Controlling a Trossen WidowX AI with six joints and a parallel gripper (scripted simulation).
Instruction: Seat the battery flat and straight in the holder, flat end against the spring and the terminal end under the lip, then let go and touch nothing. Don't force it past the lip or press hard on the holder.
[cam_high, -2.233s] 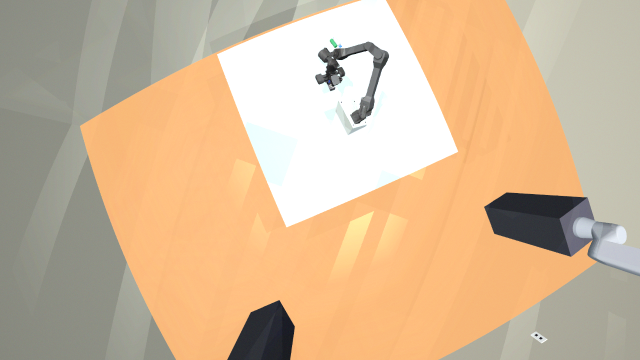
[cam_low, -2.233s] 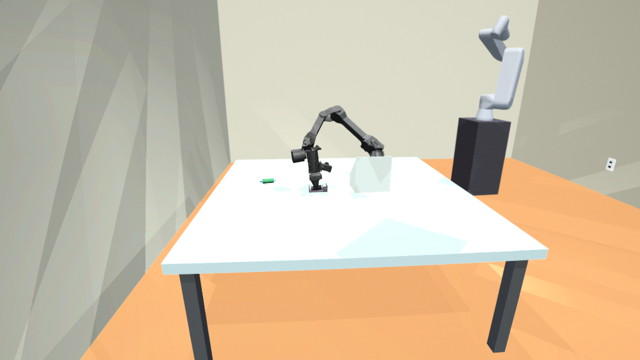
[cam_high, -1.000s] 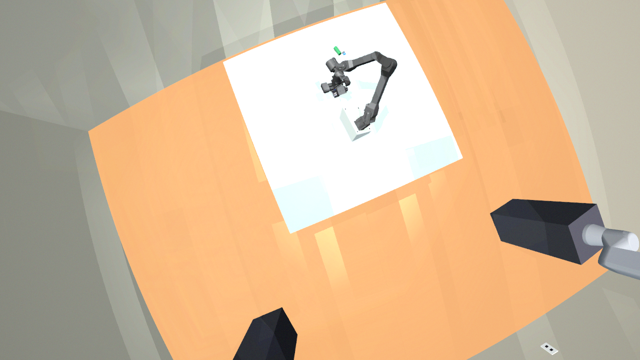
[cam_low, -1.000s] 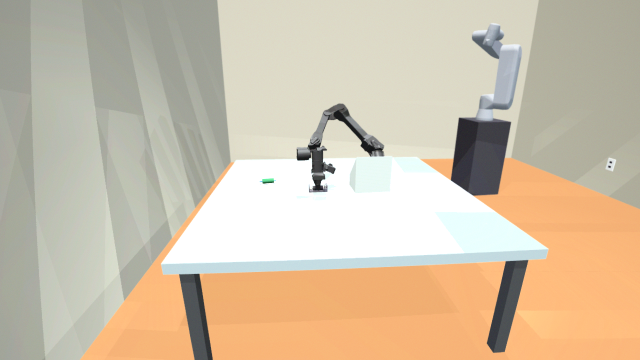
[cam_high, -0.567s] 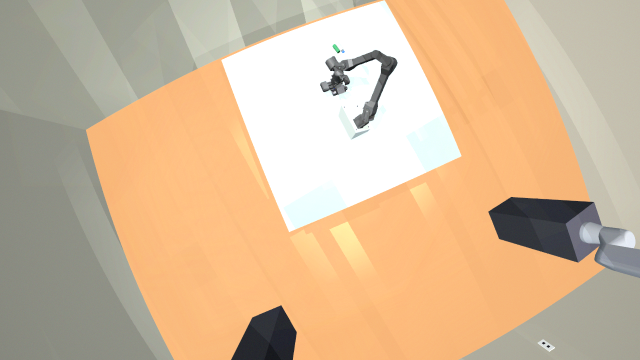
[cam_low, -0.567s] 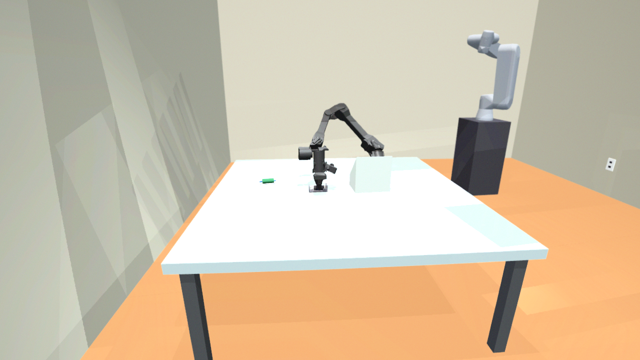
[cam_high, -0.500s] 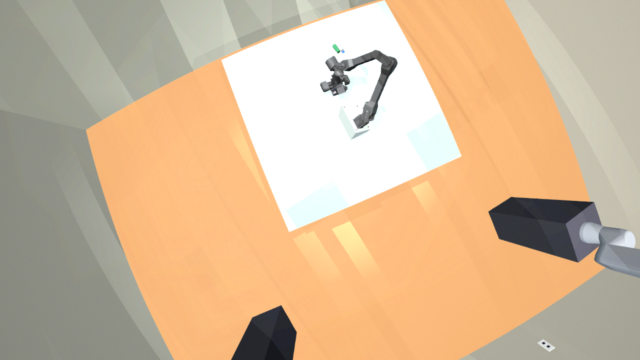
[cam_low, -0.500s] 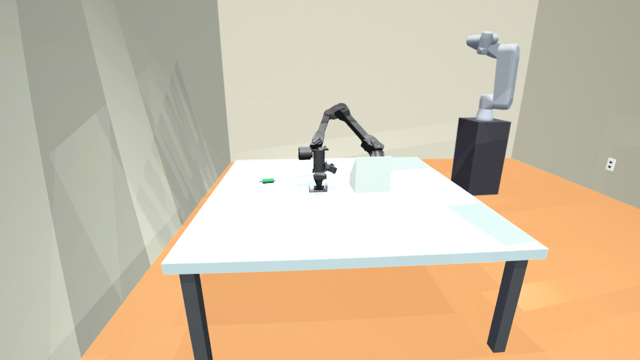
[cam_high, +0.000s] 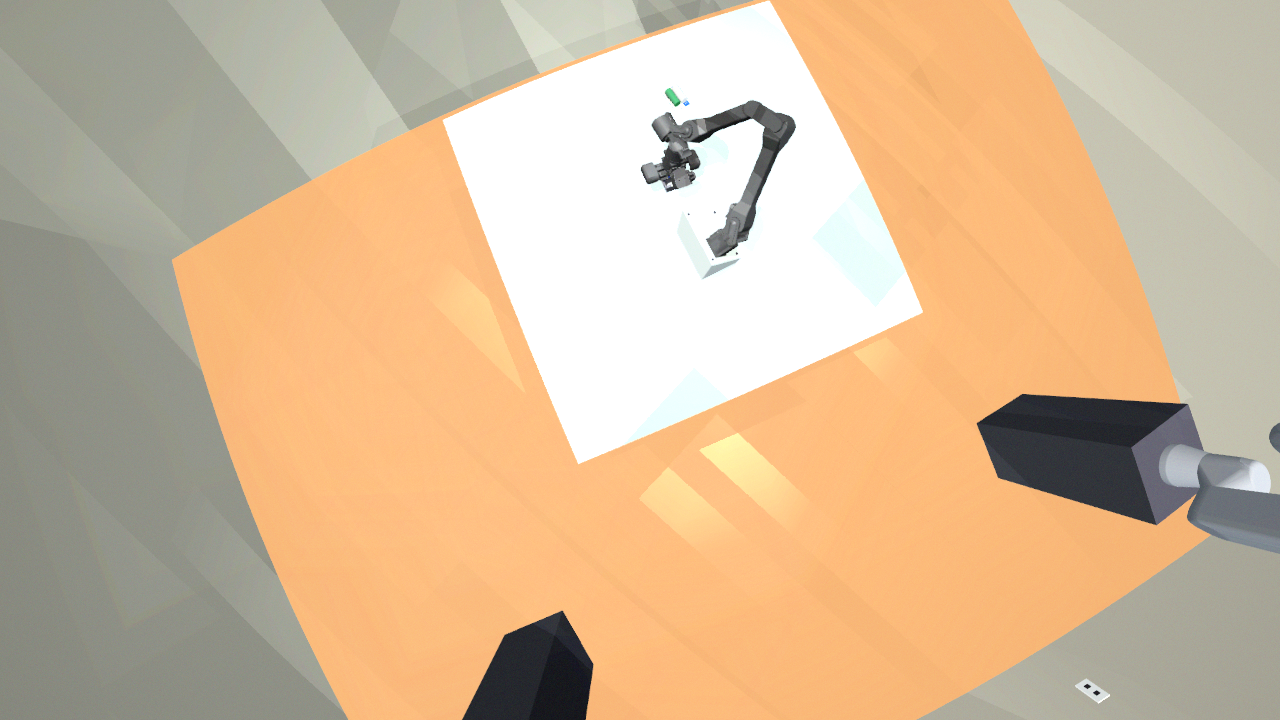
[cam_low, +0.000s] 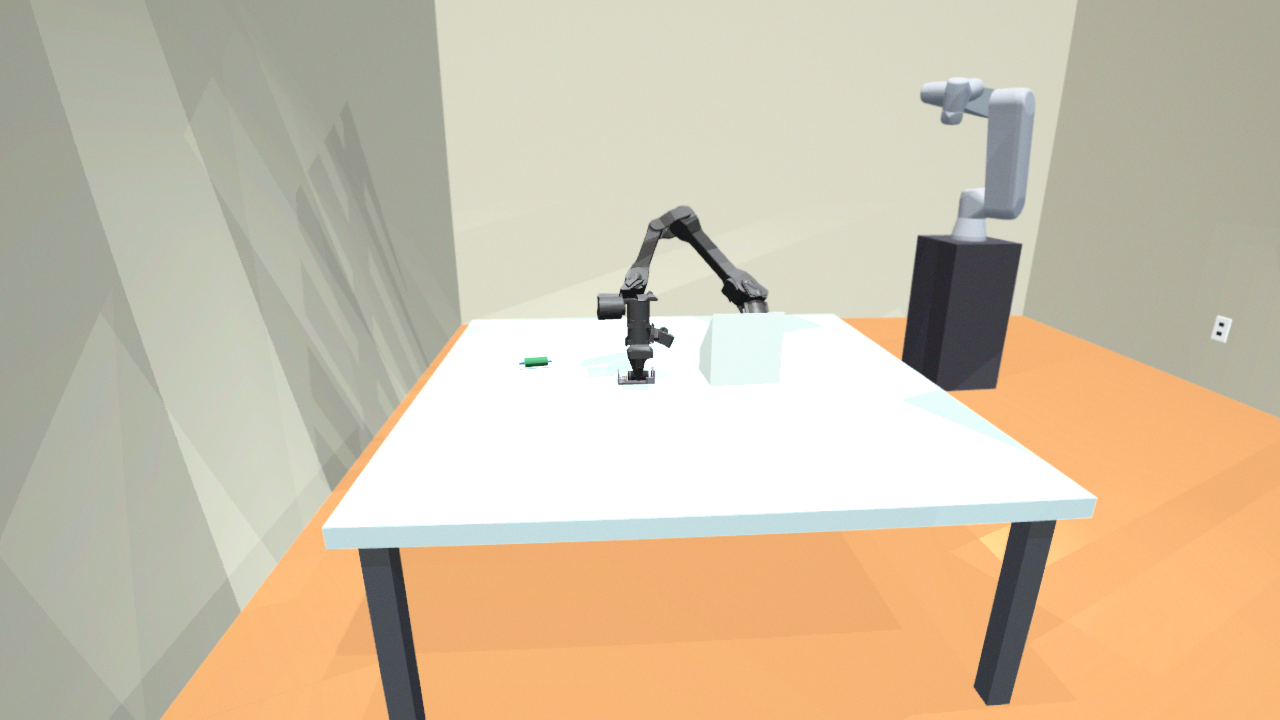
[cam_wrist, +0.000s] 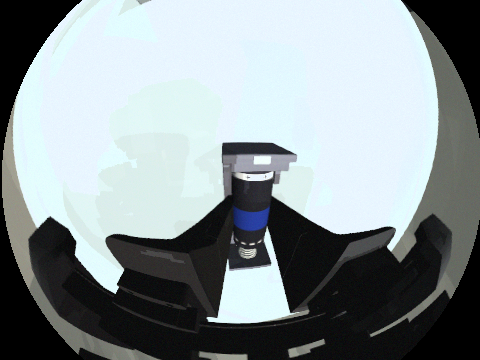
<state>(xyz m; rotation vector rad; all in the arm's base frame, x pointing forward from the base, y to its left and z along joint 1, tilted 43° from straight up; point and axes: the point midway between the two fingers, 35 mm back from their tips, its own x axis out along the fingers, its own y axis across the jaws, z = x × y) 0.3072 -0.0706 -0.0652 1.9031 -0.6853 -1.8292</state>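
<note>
The battery lies 10 mm above my gripper tip.
</note>
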